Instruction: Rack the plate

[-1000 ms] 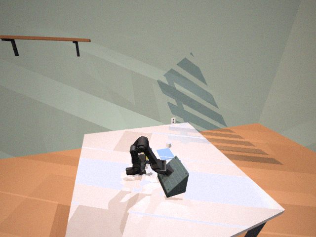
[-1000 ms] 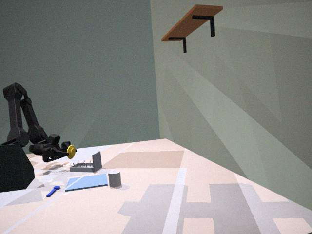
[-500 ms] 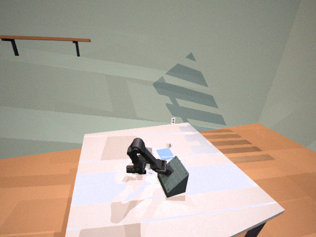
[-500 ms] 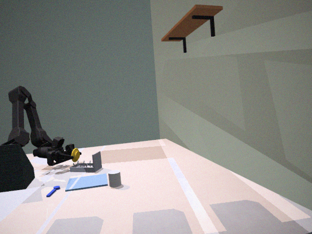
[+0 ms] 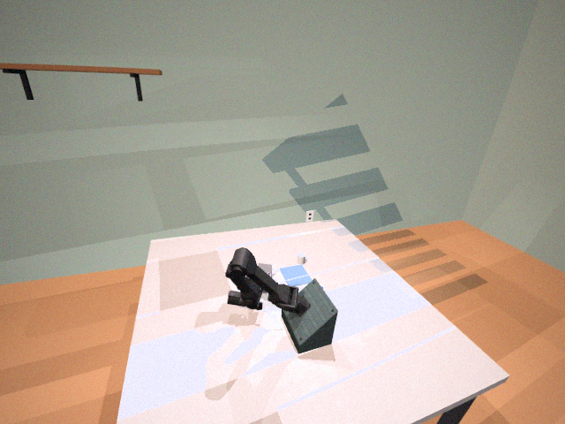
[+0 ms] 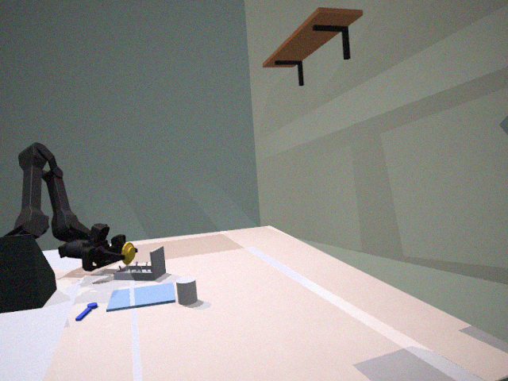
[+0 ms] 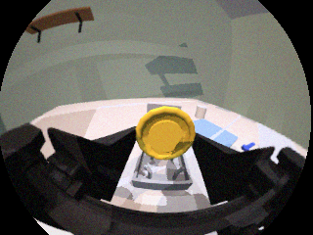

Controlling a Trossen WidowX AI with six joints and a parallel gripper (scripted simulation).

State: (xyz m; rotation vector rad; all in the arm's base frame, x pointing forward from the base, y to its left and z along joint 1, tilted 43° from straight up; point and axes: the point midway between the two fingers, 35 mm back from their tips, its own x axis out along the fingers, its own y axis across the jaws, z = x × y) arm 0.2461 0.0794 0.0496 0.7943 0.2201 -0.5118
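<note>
My gripper tip is 20 mm short of the grey dish rack, 10 mm to the left of it and 40 mm above it. Also, from my gripper tip: blue spoon: 100 mm behind, 240 mm to the right, 60 mm below; then yellow plate: 10 mm behind; then grey cup: 110 mm ahead, 280 mm to the right, 40 mm below.
</note>
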